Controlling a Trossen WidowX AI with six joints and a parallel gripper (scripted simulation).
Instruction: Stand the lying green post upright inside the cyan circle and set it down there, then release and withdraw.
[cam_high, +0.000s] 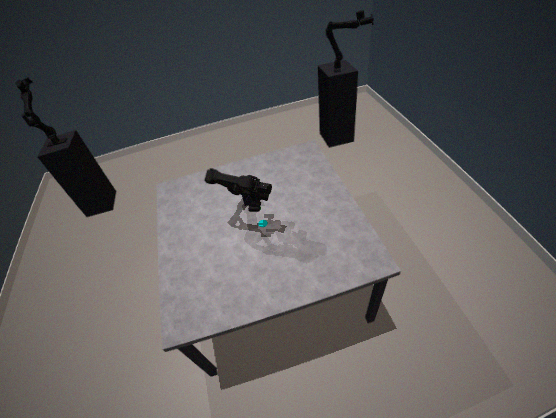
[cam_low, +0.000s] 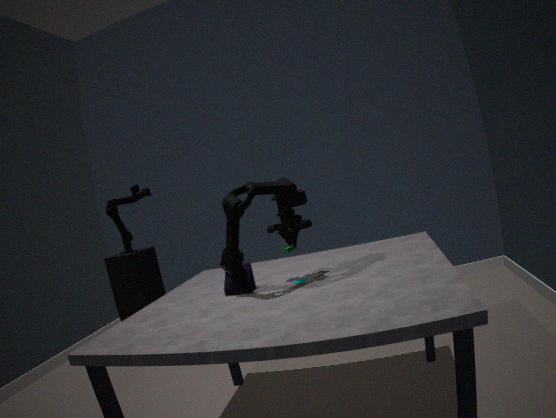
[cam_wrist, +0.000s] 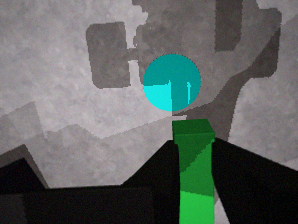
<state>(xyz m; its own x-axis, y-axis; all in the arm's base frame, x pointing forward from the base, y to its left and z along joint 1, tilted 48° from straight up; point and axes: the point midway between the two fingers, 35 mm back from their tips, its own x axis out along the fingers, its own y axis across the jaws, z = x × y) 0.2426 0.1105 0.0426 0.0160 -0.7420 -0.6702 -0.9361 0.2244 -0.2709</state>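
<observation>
My gripper tip is now 150 mm above the cyan circle. The rest, counted from my gripper tip: green post (10 mm behind, 20 mm to the right).
</observation>
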